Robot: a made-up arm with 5 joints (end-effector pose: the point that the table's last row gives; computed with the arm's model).
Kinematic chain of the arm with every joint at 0, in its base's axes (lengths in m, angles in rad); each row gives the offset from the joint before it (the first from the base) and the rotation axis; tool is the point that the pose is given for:
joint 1: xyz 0 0 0.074 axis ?
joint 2: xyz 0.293 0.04 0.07 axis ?
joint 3: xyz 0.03 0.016 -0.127 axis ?
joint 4: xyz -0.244 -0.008 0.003 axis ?
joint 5: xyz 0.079 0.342 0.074 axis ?
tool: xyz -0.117 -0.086 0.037
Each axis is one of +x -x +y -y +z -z.
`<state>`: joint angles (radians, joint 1 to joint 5).
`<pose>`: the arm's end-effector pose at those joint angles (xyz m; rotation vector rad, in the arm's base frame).
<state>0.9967 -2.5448 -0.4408 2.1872 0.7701</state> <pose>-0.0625 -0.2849 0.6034 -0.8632 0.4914 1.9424</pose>
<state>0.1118 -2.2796 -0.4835 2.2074 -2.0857</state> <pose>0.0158 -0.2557 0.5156 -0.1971 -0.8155 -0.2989</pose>
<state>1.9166 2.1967 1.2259 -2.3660 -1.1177</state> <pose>-0.1136 -0.0245 0.4249 -1.2164 -1.3027 0.9552</pose>
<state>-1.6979 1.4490 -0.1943 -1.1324 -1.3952</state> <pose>0.1001 0.2963 -0.1113 -1.4063 0.6572 1.6290</pose>
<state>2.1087 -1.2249 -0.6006 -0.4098 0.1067</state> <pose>0.0060 -0.3185 0.4892 1.6386 -0.8837 -1.9686</pose>
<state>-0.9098 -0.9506 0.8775 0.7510 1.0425</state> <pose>-0.2059 -0.1033 0.0894 1.5386 0.3742 0.3447</pose>
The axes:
joint 1: -z
joint 2: -x
joint 3: +z
joint 4: -y
joint 5: -z

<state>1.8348 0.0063 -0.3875 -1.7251 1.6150</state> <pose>0.4118 -0.4953 0.0016 -0.6211 -1.9996 1.6879</pose>
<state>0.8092 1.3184 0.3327 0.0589 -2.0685</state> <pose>0.2105 -0.0698 -0.1081 -0.0028 1.4353 1.3777</pose>
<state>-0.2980 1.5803 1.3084 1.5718 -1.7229</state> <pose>-0.0223 0.0979 0.4104 0.3613 0.0147 -2.6697</pose>
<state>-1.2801 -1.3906 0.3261 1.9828 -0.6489</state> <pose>-0.2023 -0.0242 0.2036 1.5113 -1.2159 0.0162</pose>
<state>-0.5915 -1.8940 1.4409 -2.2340 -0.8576</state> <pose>-0.0887 0.3287 0.0742 -0.1760 0.5209 3.0339</pose>
